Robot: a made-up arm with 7 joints.
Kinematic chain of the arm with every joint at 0, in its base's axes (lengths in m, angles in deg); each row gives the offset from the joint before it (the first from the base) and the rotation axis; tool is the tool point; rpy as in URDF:
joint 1: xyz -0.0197 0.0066 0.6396 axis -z
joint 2: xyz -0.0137 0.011 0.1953 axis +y
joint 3: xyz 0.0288 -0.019 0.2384 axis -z
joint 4: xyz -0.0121 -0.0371 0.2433 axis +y
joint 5: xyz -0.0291 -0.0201 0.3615 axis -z
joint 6: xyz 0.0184 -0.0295 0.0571 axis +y
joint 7: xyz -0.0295 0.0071 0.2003 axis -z
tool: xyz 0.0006 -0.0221 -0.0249 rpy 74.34 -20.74 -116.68
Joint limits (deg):
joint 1: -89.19..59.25
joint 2: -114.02..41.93
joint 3: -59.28..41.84
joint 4: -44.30..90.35
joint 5: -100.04..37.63
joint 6: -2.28..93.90
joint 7: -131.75..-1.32
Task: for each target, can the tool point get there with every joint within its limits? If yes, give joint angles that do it. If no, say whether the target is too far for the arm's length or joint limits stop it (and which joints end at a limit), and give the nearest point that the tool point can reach.
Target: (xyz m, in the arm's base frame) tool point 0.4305 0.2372 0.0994
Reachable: no: joint limits stop it (at a limit: joint 2, joint 4, joint 7) | nearest point 0.5235 0.2849 0.7256 | short by 0.635 m
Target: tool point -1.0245 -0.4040 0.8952
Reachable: yes | joints -19.47 -92.80 9.29 9.01 -75.15 8.57 -68.62
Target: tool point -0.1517 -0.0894 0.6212
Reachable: no: joint limits stop it (at a limit: joint 2, joint 3, joint 4, joint 6) | nearest point -0.4687 -0.3199 0.8491 | short by 0.453 m
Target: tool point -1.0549 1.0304 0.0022
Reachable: no: too far | nearest point -0.7041 0.6835 0.3158 | short by 0.585 m
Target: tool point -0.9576 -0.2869 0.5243
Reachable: yes | joints -21.89 -96.07 5.58 -26.06 -86.34 40.92 -39.47
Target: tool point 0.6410 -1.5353 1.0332
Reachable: no: too far | nearest point 0.3000 -1.0012 0.9641 | short by 0.637 m
